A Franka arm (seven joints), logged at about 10 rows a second.
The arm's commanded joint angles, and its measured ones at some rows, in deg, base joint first. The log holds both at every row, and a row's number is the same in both.
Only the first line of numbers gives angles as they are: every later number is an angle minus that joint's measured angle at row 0.
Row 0, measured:
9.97, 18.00, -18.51, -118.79, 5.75, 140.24, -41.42
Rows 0 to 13, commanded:
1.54, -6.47, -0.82, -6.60, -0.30, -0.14, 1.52
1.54, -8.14, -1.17, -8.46, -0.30, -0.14, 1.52
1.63, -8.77, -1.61, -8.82, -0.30, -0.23, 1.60
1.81, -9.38, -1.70, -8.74, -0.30, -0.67, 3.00
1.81, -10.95, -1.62, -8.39, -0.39, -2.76, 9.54
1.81, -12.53, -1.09, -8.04, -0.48, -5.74, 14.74
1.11, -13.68, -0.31, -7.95, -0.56, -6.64, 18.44
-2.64, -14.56, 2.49, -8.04, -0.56, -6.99, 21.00
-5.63, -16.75, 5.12, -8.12, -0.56, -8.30, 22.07
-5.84, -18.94, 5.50, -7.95, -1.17, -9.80, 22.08
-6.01, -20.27, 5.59, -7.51, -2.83, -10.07, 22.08
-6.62, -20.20, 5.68, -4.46, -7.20, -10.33, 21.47
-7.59, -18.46, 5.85, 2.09, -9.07, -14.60, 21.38
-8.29, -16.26, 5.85, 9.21, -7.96, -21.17, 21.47
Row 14, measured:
-6.67, -19.33, 4.94, -0.56, -6.89, -13.44, 20.23
